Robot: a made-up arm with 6 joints.
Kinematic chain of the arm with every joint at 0, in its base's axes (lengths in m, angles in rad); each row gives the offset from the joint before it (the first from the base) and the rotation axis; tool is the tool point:
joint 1: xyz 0 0 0.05 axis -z
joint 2: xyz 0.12 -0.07 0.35 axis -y
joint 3: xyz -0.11 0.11 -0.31 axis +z
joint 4: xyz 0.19 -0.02 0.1 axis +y
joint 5: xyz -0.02 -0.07 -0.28 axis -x
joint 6: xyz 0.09 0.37 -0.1 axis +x
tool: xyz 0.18 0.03 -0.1
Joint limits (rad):
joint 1: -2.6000..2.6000
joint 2: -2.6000..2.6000
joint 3: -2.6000..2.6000
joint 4: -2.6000..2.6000
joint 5: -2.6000..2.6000
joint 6: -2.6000..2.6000
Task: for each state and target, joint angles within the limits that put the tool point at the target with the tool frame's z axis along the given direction. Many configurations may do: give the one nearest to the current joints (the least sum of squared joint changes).
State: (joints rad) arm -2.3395 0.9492 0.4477 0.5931 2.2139 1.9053
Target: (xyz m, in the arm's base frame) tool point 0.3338 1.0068 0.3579 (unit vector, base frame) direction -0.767 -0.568 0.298
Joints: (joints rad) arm -1.6660 1.4040 -0.0074 0.3675 2.2567 1.2967
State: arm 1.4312 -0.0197 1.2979 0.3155 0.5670 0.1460
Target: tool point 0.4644 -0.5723 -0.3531 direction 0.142 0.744 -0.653
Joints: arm 1.6830 0.3880 1.5367 -0.0799 1.2579 -0.6383
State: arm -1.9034 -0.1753 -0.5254 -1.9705 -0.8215 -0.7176
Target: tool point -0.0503 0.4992 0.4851 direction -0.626 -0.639 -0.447
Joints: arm -1.7467 -0.3370 -0.9271 -2.2164 -0.3264 -0.4902
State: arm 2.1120 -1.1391 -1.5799 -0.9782 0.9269 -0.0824
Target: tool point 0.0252 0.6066 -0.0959 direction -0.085 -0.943 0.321
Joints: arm 2.3925 -1.8847 -0.8026 -0.9616 0.4775 0.4138
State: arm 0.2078 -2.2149 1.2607 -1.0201 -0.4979 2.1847
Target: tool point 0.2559 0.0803 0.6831 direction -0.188 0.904 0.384
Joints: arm 0.1408 -1.7435 2.1108 -1.1812 -1.2014 1.7711
